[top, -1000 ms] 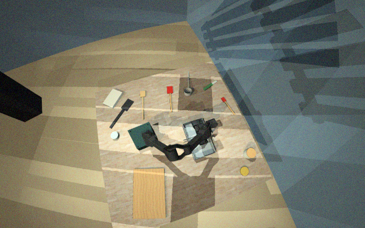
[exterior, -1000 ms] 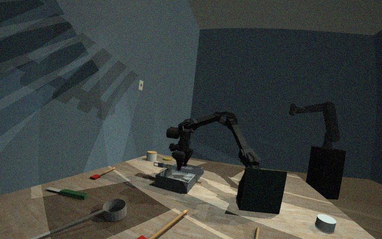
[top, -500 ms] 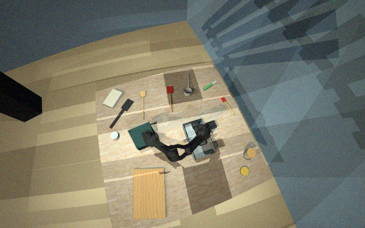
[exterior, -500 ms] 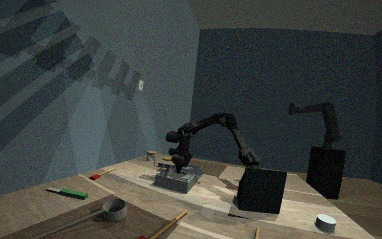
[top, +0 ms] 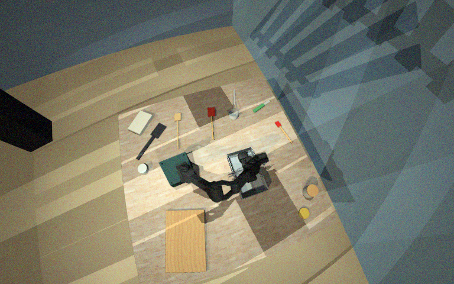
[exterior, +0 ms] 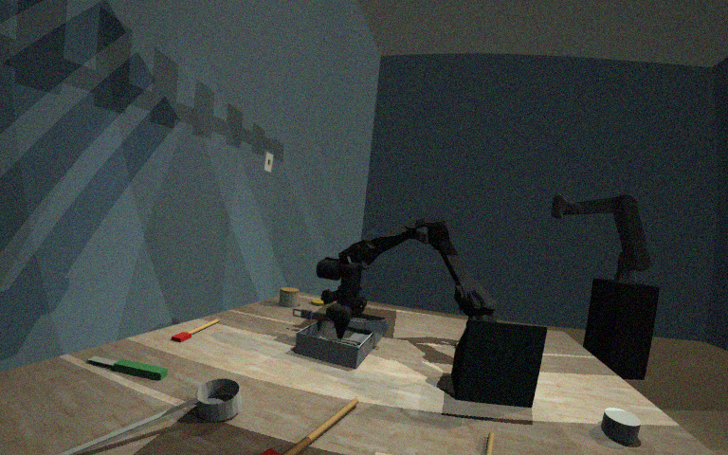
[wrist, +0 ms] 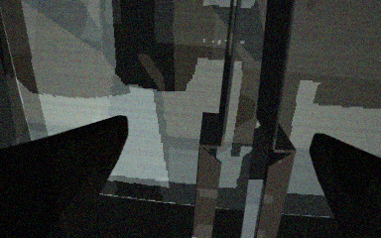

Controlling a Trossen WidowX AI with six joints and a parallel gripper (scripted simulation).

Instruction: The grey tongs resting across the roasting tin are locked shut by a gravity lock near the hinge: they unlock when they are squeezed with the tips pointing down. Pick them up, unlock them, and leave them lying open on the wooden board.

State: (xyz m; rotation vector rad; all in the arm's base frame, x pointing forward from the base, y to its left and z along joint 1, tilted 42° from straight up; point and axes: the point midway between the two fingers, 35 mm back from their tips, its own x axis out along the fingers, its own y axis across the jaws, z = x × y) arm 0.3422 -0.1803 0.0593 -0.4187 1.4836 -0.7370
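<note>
Right now the roasting tin is 20 mm to the right of my gripper tip and 10 mm below it. The rest, counted from my gripper tip: green-handled tool: 410 mm ahead, 390 mm to the left, 30 mm below; then wooden board: 530 mm behind, 200 mm to the right, 30 mm below.
</note>
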